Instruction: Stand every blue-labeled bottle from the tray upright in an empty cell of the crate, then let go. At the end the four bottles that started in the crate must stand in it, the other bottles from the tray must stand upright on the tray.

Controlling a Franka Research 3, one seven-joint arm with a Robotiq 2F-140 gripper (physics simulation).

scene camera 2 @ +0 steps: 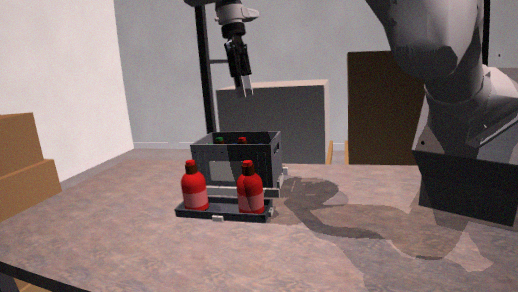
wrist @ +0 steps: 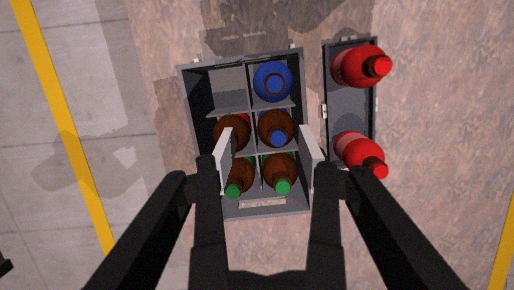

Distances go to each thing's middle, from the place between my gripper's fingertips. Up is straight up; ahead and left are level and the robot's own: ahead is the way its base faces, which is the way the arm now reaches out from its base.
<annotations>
The blue-labeled bottle (wrist: 273,81) lies 23 cm below my hand, 4 cm behind it and 2 cm to the left of it. From my hand the other things lie so: tray (scene camera 2: 227,207) 31 cm below, 19 cm to the left, 2 cm ahead; then grey crate (scene camera 2: 221,164) 23 cm below, 5 cm ahead, 2 cm to the right; then red-capped brown bottle (wrist: 241,123) 23 cm below, 7 cm to the right, 5 cm ahead.
</annotations>
